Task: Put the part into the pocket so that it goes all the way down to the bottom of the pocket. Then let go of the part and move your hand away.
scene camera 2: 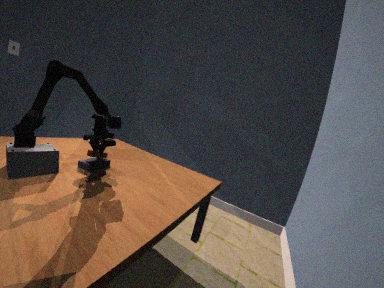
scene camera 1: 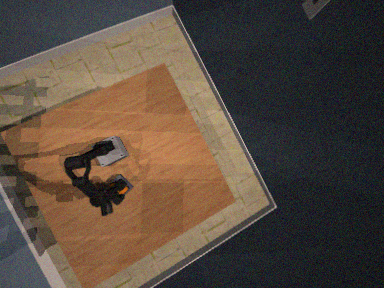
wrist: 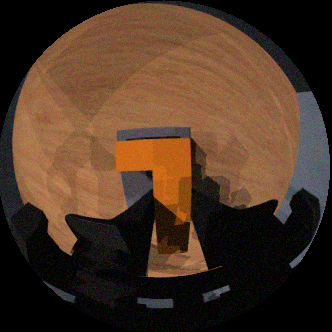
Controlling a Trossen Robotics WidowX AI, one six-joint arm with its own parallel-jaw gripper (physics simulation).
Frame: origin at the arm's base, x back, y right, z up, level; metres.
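Seen in the pictures: gripper, fingertip midpoint: (scene camera 2: 98,155) (scene camera 1: 118,189) (wrist: 170,191); arm's base, origin of the base link: (scene camera 2: 24,145) (scene camera 1: 108,146).
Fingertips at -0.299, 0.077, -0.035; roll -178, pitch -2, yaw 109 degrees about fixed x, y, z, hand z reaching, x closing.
Offsets run from my fingertips to a thing's top centre, as dx, dy, dz. Level surfaces: height alone.
The orange L-shaped part @[+0.011, -0.012, +0.036] (scene camera 1: 124,190) (wrist: 170,156) is between the fingers of my gripper (scene camera 2: 99,151) (wrist: 170,191), which is shut on its long leg. The pocket block @[+0.010, -0.013, -0.033] (scene camera 1: 121,178) (scene camera 2: 87,165) (wrist: 153,133) is grey-blue and sits on the table under the part. In the wrist view its far rim and a thin dark strip of the pocket show beyond the part, and a stretch of its wall shows inside the part's corner. The part covers most of the pocket. In scene view 2 the part looks higher than the block's top; whether they touch is unclear.
The arm's grey base box (scene camera 1: 118,151) (scene camera 2: 33,161) stands on the wooden table @[dz -0.070] (scene camera 1: 175,145) (scene camera 2: 150,175) beside the block. The arm reaches over from it. Dark shadows of the arm lie across the table. The table's edge and corner show in scene view 2.
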